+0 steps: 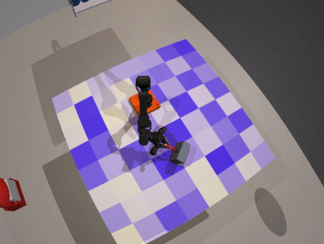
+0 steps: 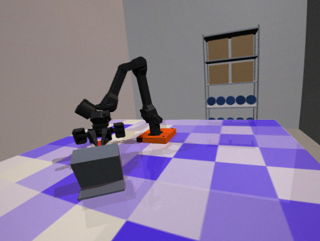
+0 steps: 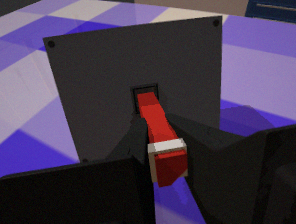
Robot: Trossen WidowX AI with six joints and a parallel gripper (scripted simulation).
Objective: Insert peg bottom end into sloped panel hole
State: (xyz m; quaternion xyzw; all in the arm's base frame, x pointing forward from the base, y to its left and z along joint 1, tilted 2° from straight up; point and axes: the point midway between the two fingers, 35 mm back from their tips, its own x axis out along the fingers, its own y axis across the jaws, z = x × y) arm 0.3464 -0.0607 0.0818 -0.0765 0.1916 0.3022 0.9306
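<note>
The grey sloped panel is 60 mm ahead of my gripper tip, 40 mm to the left of it and 30 mm below it. From my gripper tip the other things lie so: red peg 10 mm behind, 10 mm to the right, 10 mm above.
</note>
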